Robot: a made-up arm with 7 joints.
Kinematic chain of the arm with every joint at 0, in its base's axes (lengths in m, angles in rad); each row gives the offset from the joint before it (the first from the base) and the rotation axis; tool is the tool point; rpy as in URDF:
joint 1: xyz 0 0 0.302 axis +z
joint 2: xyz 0 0 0 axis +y
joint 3: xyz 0 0 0.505 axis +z
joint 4: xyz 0.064 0 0 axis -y
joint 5: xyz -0.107 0 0.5 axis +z
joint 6: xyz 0 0 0 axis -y
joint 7: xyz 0.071 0 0 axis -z
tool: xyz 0 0 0 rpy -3.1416 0 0
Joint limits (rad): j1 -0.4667..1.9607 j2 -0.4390..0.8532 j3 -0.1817..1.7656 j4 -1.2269..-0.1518 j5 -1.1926..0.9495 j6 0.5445..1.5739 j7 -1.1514..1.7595
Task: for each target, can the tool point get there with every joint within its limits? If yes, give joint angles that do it. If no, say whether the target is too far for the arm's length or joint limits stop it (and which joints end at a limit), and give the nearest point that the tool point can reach.
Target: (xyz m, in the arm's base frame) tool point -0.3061 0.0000 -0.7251
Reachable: no: joint limits stop it (at a limit: joint 1, joint 2, joint 4, joint 6) | nearest point -0.5020 0.7614 0.3859 | short by 1.361 m
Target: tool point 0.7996 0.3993 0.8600
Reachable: yes | joints 0.3472 0.7274 0.3522 -0.5678 -0.0836 0.8962 0.8235
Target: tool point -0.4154 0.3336 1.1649
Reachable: yes | joints 0.4136 -0.2496 1.5758 -0.9449 0.6788 1.0257 0.5258
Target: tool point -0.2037 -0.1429 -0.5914
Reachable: no: joint limits stop it (at a limit: joint 1, joint 2, joint 4, joint 6) | nearest point -0.5206 0.7482 0.3919 | short by 1.364 m
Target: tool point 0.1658 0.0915 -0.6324
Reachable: no: joint limits stop it (at a limit: joint 2, joint 4, joint 6) | nearest point 0.8000 0.4415 0.3645 | short by 1.232 m
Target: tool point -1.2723 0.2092 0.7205
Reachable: no: too far | nearest point -0.7621 0.3662 0.7615 | short by 0.535 m
